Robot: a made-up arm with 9 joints. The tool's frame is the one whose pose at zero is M.
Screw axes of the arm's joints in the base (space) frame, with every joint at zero. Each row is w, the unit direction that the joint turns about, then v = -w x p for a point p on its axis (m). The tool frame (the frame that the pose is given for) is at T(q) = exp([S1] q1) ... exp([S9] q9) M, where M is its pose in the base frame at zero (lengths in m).
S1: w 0 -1 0 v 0.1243 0 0
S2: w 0 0 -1 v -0.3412 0.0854 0
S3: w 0 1 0 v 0.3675 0 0.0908
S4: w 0 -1 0 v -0.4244 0 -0.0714
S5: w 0 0 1 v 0.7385 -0.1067 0
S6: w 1 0 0 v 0 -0.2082 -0.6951
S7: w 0 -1 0 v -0.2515 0 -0.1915
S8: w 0 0 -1 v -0.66 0.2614 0
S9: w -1 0 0 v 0 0.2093 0.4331
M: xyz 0.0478 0.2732 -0.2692 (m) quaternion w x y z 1 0 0 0
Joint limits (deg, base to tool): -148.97..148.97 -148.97..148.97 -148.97..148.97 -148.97..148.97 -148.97..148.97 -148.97..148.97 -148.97..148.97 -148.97..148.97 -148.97..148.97
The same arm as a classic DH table. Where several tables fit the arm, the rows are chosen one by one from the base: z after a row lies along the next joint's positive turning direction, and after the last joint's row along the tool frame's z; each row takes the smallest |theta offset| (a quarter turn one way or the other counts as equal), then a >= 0, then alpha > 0; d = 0 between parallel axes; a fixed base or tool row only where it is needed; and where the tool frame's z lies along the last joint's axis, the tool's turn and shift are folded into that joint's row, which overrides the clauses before.
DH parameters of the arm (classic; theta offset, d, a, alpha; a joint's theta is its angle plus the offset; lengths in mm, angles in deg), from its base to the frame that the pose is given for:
base (fixed): 0 124.3 0 90
joint 1: 0 -341.2 85.4 90
joint 2: 0 491.8 5.4 90
joint 3: -71.17 0 -60.1 180
joint 4: -71.17 -397.3 35.3 -90
joint 5: -90 216.2 43.4 -90
joint 6: 90 84.8 43.3 90
joint 7: 90 35.1 69.9 90
joint 8: 90 -42.2 226.9 -90
joint 9: 0 213.6 159.9 -90
tool (fixed): 90 -59.9 0 0
Joint limits (deg, base to tool): -148.97..148.97 -148.97..148.97 -148.97..148.97 -148.97..148.97 -148.97..148.97 -148.97..148.97 -148.97..148.97 -148.97..148.97 -148.97..148.97

